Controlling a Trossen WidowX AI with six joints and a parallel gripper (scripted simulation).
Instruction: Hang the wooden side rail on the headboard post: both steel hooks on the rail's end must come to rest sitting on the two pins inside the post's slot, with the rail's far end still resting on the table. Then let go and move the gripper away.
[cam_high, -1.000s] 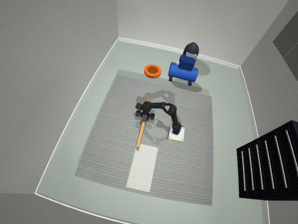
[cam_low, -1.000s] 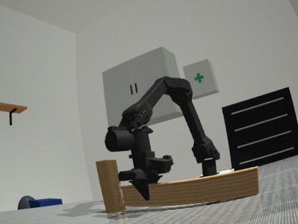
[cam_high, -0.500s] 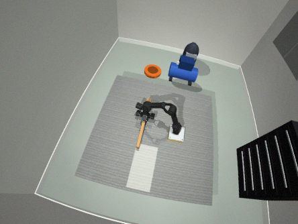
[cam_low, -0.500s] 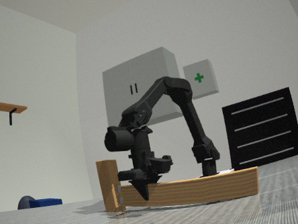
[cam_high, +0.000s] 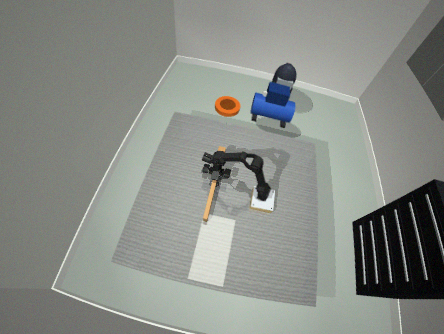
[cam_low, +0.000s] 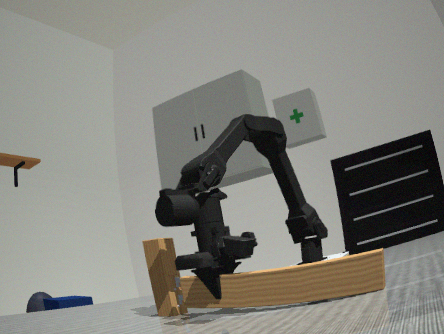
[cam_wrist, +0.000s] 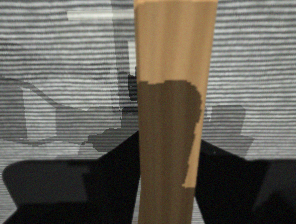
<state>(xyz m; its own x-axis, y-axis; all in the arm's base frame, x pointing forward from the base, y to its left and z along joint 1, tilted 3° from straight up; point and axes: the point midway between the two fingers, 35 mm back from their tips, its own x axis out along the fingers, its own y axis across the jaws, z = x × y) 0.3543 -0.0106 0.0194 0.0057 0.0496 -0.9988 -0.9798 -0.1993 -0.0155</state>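
The wooden headboard post is 13 cm to the right of my gripper tip, 4 cm above it and 3 cm ahead of it.
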